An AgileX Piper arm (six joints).
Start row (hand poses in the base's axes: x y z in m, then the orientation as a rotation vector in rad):
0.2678, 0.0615, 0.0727, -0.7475, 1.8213, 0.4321
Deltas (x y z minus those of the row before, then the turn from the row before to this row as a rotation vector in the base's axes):
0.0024, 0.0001, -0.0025, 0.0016, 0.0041, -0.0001
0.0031, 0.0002, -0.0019, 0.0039, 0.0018, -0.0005
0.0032, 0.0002, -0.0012, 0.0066, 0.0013, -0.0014
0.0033, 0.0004, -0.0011, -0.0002, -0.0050, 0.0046
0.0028, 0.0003, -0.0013, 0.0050, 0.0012, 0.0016
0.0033, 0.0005, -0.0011, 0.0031, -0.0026, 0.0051
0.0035, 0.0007, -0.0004, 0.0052, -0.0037, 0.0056
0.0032, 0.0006, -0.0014, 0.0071, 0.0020, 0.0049
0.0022, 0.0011, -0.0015, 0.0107, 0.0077, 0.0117
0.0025, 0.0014, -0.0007, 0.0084, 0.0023, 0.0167
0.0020, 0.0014, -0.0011, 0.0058, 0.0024, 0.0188
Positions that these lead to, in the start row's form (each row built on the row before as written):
0.2702, 0.0616, 0.0702, -0.7459, 1.8246, 0.4353
0.2733, 0.0618, 0.0683, -0.7426, 1.8251, 0.4392
0.2765, 0.0620, 0.0671, -0.7366, 1.8245, 0.4447
0.2798, 0.0624, 0.0660, -0.7416, 1.8185, 0.4453
0.2826, 0.0627, 0.0647, -0.7395, 1.8174, 0.4513
0.2859, 0.0632, 0.0636, -0.7424, 1.8124, 0.4562
0.2894, 0.0639, 0.0632, -0.7445, 1.8055, 0.4628
0.2926, 0.0645, 0.0618, -0.7440, 1.8034, 0.4731
0.2948, 0.0656, 0.0603, -0.7466, 1.8032, 0.4936
0.2973, 0.0670, 0.0596, -0.7561, 1.7973, 0.5129
0.2993, 0.0684, 0.0585, -0.7693, 1.7917, 0.5314

